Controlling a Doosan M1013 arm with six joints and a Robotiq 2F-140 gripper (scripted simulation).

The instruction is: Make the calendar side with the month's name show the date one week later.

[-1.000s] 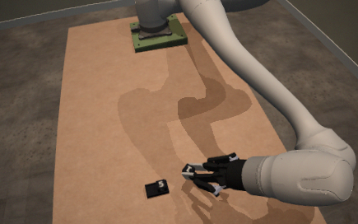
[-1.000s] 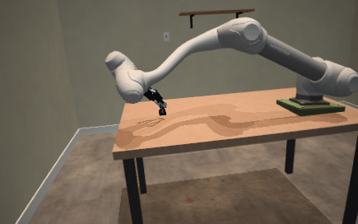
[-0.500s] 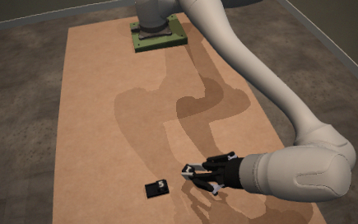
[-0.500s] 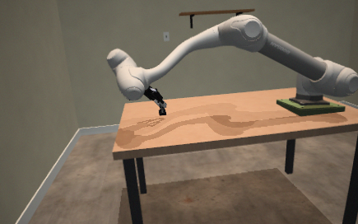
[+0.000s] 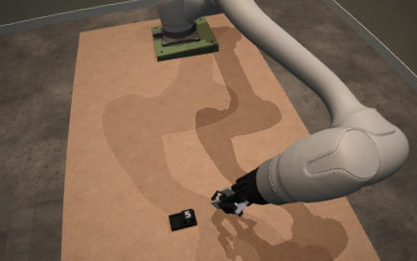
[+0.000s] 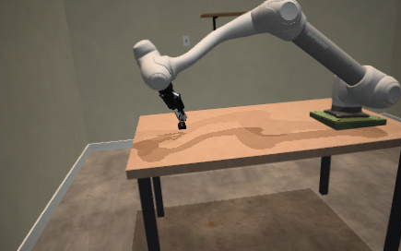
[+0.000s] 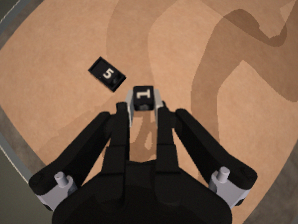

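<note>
Now: the black cube 1 cm behind my hand, 1 cm to the right of it and 2 cm below it.
</note>
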